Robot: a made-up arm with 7 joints.
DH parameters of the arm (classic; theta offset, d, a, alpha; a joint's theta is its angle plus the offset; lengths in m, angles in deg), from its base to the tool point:
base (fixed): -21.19 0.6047 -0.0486 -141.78
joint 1: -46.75 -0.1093 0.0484 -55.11
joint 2: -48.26 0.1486 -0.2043 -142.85
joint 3: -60.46 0.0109 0.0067 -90
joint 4: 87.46 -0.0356 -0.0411 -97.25
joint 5: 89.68 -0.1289 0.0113 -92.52
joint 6: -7.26 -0.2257 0.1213 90
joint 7: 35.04 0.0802 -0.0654 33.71
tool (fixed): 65.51 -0.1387 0 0
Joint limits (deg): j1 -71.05..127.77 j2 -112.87..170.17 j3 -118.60..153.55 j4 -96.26..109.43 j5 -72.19..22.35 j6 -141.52..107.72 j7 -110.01..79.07
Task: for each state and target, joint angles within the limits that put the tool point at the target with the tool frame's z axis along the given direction. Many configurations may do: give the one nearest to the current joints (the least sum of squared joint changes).
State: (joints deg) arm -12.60 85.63 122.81 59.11 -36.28 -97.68 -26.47
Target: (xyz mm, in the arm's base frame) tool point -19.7 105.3 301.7 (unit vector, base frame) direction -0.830 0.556 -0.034
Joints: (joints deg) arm -11.18 103.40 132.79 58.72 -45.09 -99.66 17.14
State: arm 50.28 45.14 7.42 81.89 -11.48 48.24 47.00
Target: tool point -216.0 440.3 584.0 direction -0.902 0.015 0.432
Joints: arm 100.07 50.79 5.41 84.38 19.02 42.39 68.10
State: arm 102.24 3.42 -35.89 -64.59 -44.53 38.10 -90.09
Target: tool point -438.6 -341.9 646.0 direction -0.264 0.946 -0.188
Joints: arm 92.53 -6.76 -48.57 -44.13 -28.68 50.42 -96.82
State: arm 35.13 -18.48 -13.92 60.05 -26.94 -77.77 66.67
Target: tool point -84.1 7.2 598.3 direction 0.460 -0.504 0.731
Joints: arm 17.18 -12.84 -53.93 104.15 -48.03 -45.05 75.08
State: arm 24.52 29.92 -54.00 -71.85 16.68 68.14 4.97
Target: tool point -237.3 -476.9 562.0 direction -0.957 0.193 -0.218
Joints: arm 16.59 20.57 -53.28 -61.01 18.68 38.95 34.41
